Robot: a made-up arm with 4 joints.
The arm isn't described. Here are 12 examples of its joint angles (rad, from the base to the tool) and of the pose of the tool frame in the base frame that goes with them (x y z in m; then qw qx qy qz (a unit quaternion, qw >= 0)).
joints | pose
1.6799 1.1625 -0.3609 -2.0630 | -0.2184 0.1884 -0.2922 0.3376 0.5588 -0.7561 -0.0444
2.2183 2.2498 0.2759 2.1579 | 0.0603 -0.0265 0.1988 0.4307 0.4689 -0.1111 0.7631
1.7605 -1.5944 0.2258 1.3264 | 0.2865 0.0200 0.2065 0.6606 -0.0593 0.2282 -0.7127
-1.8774 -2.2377 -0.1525 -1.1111 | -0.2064 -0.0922 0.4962 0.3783 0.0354 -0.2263 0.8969
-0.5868 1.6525 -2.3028 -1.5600 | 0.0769 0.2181 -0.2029 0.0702 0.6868 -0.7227 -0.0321
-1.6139 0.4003 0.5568 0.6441 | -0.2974 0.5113 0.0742 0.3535 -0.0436 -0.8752 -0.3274
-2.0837 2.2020 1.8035 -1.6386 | -0.2297 0.3448 0.0449 0.1195 0.4986 -0.7442 -0.4282
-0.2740 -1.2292 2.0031 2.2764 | 0.1446 0.4205 0.4874 0.5929 -0.4119 -0.2798 -0.6329
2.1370 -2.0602 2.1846 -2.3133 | 0.0513 0.3646 0.0699 0.7481 -0.4335 0.2752 0.4204
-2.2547 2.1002 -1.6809 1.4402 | -0.2413 0.3817 0.1062 0.5310 -0.6782 -0.4958 0.1111
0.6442 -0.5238 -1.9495 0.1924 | 0.3820 0.0433 0.3740 0.5764 0.4575 -0.0874 0.6714
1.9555 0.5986 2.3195 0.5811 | 0.1221 0.5623 -0.2221 0.4666 -0.8713 0.0333 -0.1485
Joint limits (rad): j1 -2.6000..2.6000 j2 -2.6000..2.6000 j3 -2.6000..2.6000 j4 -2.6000..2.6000
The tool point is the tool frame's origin. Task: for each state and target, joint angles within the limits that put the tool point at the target. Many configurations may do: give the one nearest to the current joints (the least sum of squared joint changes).
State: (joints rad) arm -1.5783 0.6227 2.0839 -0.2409
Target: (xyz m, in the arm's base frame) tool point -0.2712 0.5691 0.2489
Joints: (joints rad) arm -1.7063 0.6821 2.0386 0.3461
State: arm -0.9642 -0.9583 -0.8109 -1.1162
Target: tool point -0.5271 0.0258 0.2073
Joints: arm -1.7155 -1.0675 -1.2675 -0.5716
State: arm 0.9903 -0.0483 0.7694 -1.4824
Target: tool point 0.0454 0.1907 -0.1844
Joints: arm 0.9779 -0.5031 1.0472 -2.3922
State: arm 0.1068 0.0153 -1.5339 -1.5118
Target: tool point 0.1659 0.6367 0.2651
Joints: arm 0.0661 0.0281 -1.4801 -1.4119
